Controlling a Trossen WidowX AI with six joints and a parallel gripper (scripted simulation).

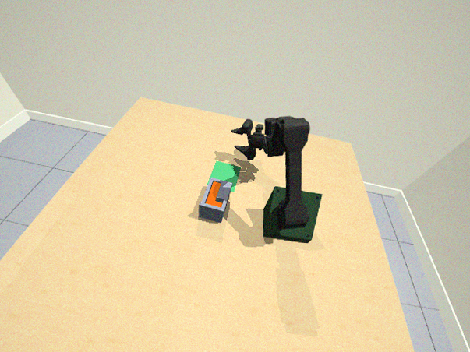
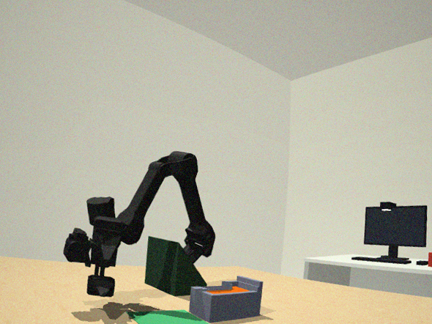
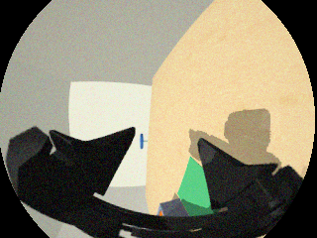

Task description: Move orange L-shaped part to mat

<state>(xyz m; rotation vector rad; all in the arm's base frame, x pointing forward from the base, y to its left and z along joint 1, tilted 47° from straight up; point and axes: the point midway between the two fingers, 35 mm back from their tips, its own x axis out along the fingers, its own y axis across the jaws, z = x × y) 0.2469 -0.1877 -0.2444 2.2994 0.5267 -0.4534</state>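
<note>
Now: the orange L-shaped part 2 cm behind my gripper tip, 32 cm to the left of it and 4 cm below it. The rest, counted from my gripper tip: green mat (2 cm behind, 15 cm to the left, 11 cm below).
</note>
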